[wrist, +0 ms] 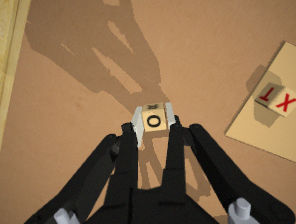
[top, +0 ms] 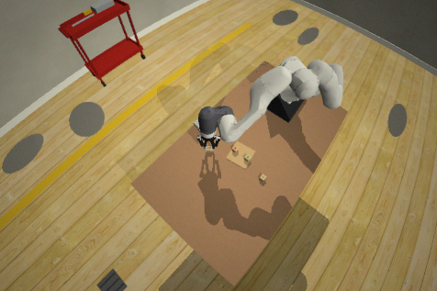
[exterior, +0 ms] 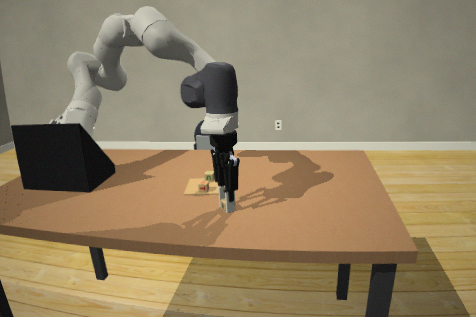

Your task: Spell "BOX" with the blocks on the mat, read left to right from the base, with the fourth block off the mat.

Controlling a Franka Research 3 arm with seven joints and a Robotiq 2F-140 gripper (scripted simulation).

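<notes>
The tan mat lies 130 mm behind my hand, 150 mm to the left of it and 30 mm below it. The rest, counted from my hand: O block (20 mm below).
</notes>
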